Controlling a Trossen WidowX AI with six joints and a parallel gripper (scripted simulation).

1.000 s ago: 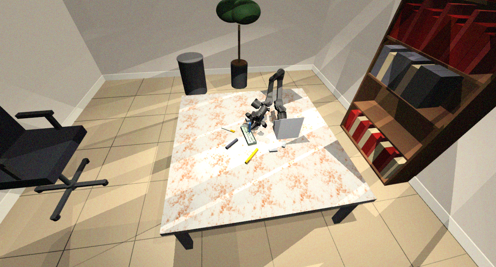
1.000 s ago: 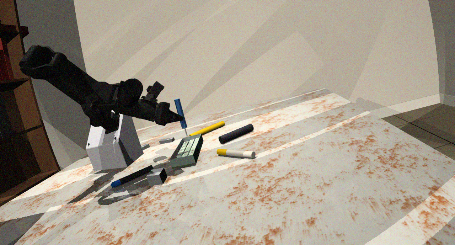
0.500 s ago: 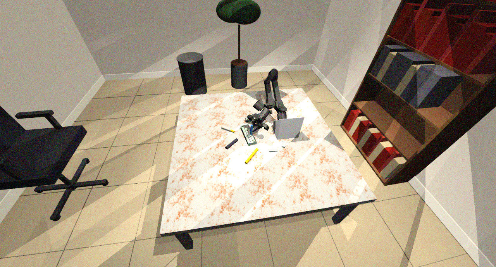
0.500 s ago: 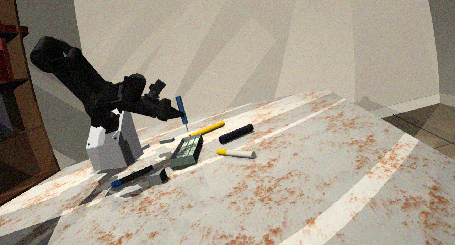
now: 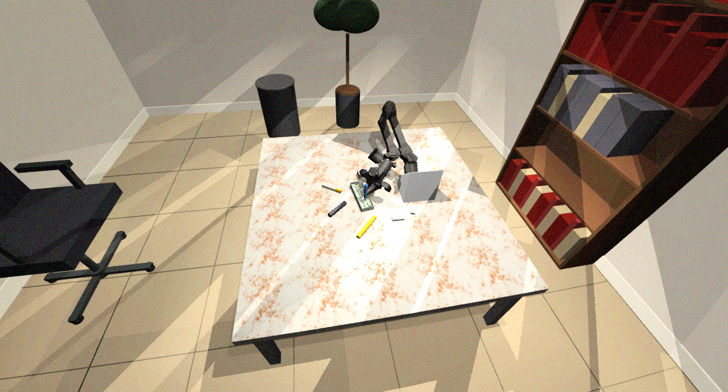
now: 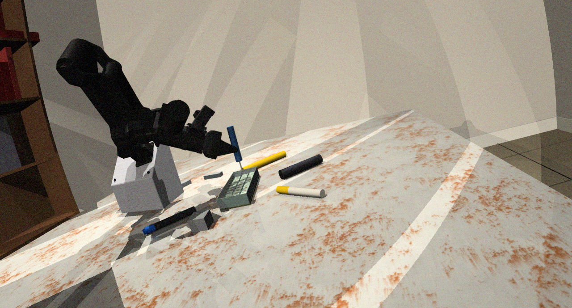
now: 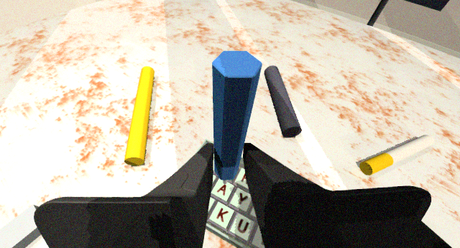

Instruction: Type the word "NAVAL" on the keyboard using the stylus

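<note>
The dark cylinder lies 15 cm ahead of my gripper tip and 8 cm below it. Also, from my gripper tip: white-and-yellow marker 14 cm ahead, 15 cm to the right, 8 cm below; blue stylus 2 cm below; yellow marker 3 cm ahead, 15 cm to the left, 8 cm below.
</note>
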